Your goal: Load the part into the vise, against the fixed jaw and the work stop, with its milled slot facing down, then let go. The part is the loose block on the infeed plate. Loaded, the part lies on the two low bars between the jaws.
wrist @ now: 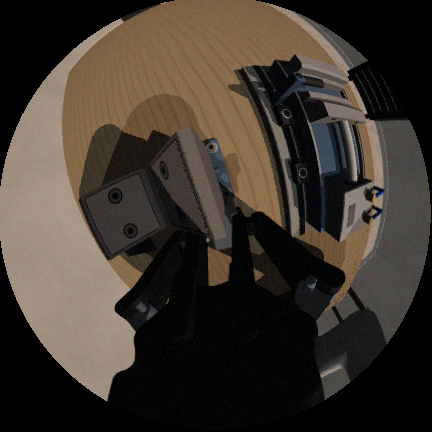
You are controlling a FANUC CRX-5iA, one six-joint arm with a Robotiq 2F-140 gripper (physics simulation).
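Frame: origin at the arm's base, x back, y right, z up, level; centimetres.
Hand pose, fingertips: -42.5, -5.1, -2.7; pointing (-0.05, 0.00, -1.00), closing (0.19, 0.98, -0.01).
Observation:
Things, the pixels of their top centre, and the offset from my fingertips, as dx, dy, dz. "spot": a spot on its surface instead. Level surfaces: height alone.
- vise, top centre: (359, 137) -3.3, +20.8, +9.1
- tilted grey plate, top centre: (159, 199) -5.2, +0.6, +15.1
- darker plate, top centre: (107, 222) -5.7, -2.5, +15.1
- blue base, surface spot: (218, 162) spot: -5.9, +2.8, +0.2
- wooden table, surface height: dz -0.9
My gripper (218, 206) is shut on the part, low in the middle of the wrist view. The part is mostly hidden behind a tilted grey plate at the fingertips, so neither its milled slot nor its seating can be made out. The vise (327, 155) stands to the right, apart from the gripper, with light grey jaw bars at its upper end and a grey end block (348, 212) at its lower end. I cannot tell which piece is the work stop. The infeed plate cannot be identified.
The tilted grey plate (186, 182) with a light edge stands close by the fingers. A darker plate (122, 212) with two screws adjoins it on the left. A blue base (218, 162) shows behind. The wooden table (165, 60) lies beneath; a black grille (381, 92) is upper right.

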